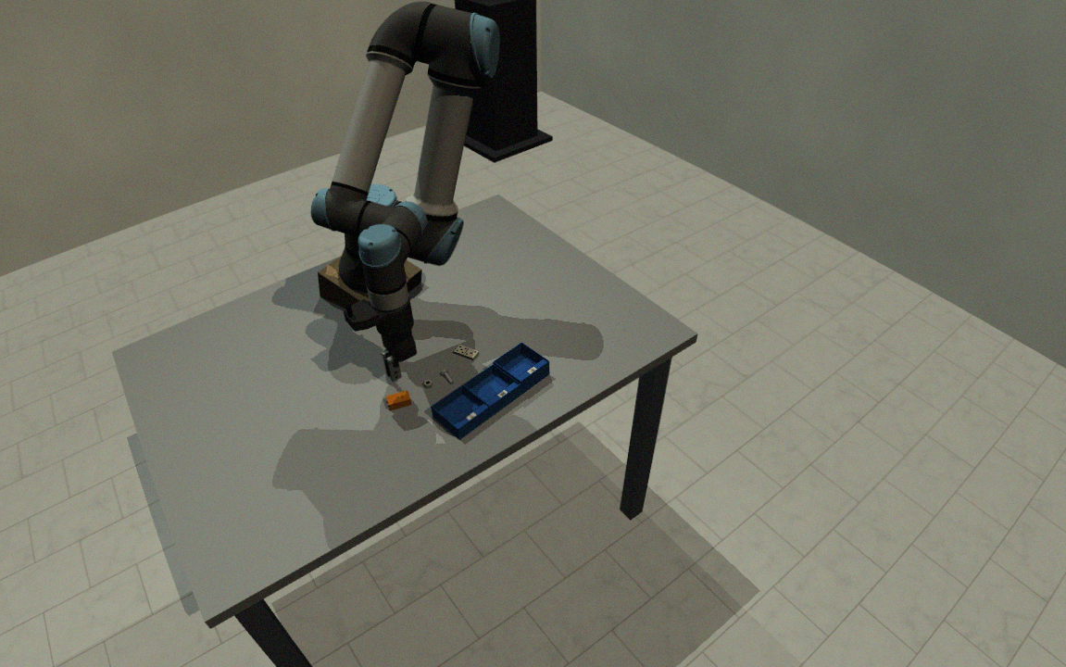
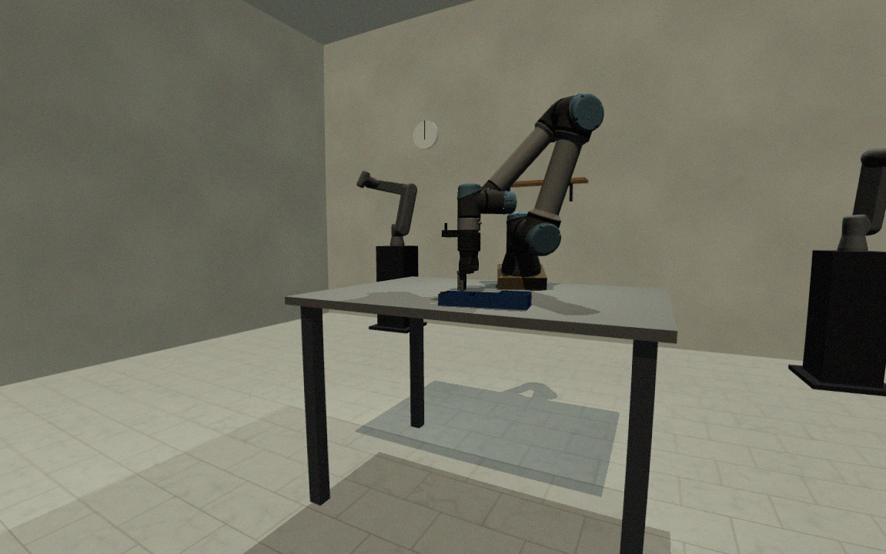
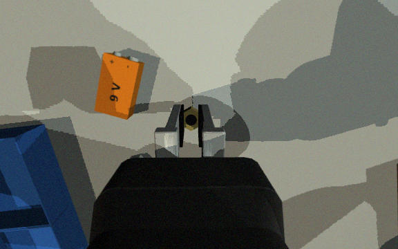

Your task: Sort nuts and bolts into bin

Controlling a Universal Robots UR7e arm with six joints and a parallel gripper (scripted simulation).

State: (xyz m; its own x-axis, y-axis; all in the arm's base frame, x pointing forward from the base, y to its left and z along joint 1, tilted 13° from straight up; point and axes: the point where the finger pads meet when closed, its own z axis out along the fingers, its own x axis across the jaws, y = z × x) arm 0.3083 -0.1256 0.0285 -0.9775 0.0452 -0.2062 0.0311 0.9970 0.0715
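Right now the grey nut is 50 mm ahead of my hand, 50 mm to the left of it and 30 mm below it. The rest, counted from my hand: grey bolt (60 mm ahead, 90 mm to the left, 30 mm below); then orange 9 V battery (50 mm ahead, 40 mm to the right, 30 mm below); then brass nut (20 mm below).
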